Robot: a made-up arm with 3 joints.
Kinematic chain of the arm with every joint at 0, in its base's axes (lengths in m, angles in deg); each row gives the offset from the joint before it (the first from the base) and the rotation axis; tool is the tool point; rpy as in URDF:
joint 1: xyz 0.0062 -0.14 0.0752 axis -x
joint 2: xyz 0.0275 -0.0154 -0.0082 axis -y
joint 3: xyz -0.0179 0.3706 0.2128 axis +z
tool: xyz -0.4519 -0.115 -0.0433 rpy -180 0 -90
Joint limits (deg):
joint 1: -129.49..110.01
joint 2: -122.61..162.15
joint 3: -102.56..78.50
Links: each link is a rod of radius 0.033 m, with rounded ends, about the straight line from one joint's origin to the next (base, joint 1, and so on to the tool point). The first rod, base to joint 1, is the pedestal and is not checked.
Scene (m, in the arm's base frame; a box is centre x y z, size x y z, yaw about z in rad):
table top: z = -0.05
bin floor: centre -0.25 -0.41 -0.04 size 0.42 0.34 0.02 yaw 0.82
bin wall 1: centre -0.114 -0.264 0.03 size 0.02 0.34 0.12 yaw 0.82
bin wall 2: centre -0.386 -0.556 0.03 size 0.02 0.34 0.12 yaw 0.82
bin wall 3: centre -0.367 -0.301 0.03 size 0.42 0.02 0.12 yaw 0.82
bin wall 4: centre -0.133 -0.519 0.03 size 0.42 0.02 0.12 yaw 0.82
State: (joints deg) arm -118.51 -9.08 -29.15
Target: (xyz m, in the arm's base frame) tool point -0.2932 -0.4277 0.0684
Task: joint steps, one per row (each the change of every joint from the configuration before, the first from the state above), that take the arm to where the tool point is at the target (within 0.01 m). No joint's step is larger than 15 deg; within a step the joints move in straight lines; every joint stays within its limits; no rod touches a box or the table.
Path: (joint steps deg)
1: 2.50 -2.19 12.57
2: 2.50 -2.18 12.58
3: 2.49 -2.19 12.57
4: 2.50 -2.19 12.58

